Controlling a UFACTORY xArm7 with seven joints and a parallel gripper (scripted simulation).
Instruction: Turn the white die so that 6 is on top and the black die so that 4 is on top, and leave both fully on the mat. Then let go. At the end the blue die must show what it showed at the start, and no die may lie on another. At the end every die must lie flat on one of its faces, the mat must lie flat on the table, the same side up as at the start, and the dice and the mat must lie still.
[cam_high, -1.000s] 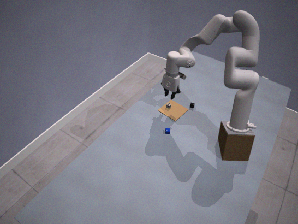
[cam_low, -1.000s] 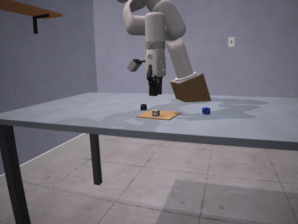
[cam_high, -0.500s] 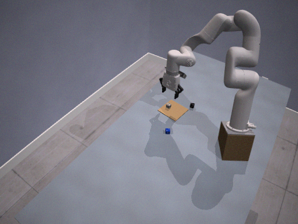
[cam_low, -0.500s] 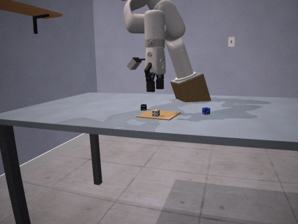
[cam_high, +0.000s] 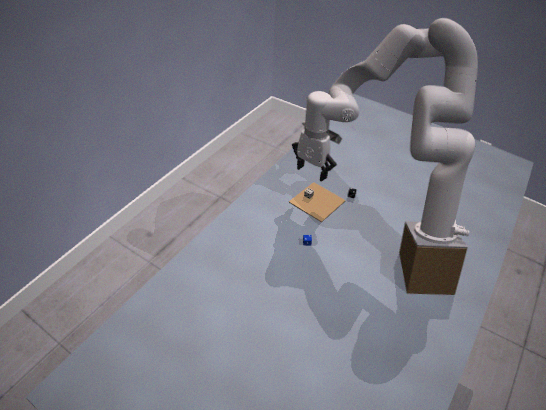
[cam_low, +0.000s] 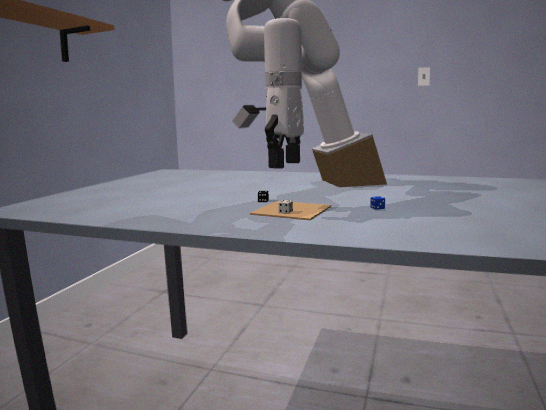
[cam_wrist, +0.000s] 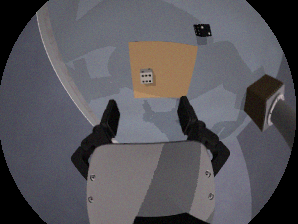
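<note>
Right now the black die is 14 cm behind my hand, 10 cm below it and 7 cm to the right of it. From my hand the other things lie so: blue die (21 cm to the left, 10 cm below, 6 cm behind); white die (10 cm below); mat (11 cm below, 3 cm behind, 1 cm to the left).
</note>
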